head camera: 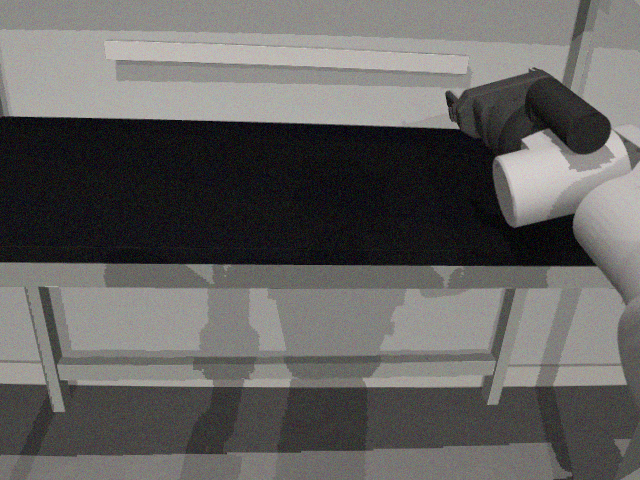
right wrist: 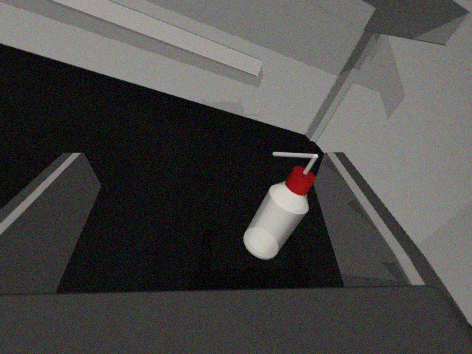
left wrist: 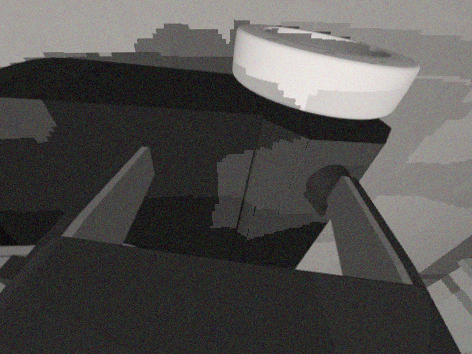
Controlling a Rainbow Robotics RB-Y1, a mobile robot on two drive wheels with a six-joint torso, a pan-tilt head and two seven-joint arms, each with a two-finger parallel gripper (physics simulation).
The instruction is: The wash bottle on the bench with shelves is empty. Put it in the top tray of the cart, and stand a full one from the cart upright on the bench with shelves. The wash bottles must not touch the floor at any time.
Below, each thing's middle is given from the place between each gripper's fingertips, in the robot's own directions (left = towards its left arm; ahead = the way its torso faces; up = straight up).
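Wash bottle [right wrist: 285, 204]: my left hand 840 mm short of it, 570 mm to the left of it, 720 mm below it.
From my right hand, wash bottle: 130 mm to the right, 160 mm ahead, 130 mm below.
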